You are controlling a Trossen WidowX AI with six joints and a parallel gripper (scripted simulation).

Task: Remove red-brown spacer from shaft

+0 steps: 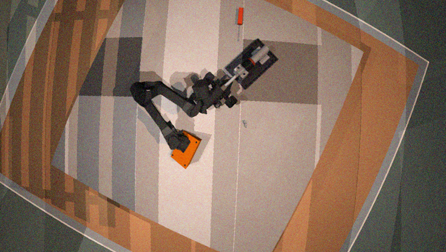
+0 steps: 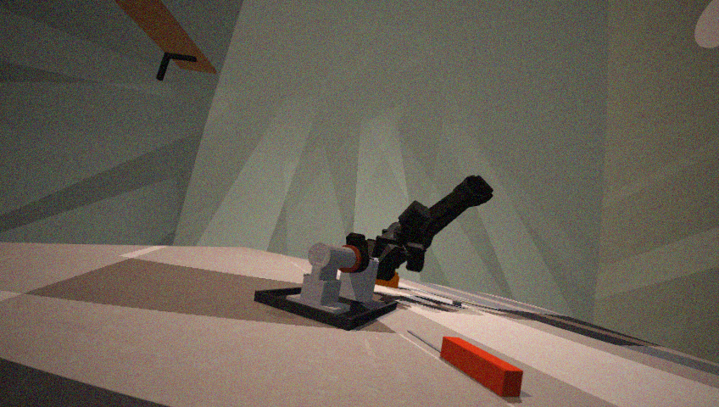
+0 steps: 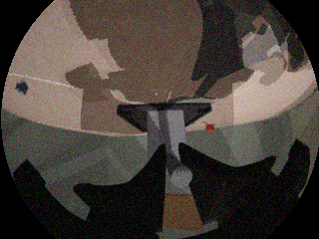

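Now: the light shaft 60 mm ahead of my gripper tip, 20 mm to the right of it and 20 mm above it. From my gripper tip the other things lie so: small grey piece 130 mm behind, 170 mm to the right, 60 mm below; then dark spacer 120 mm ahead, 30 mm to the right, 20 mm above; then red-brown spacer 130 mm ahead, 30 mm to the right, 20 mm above.
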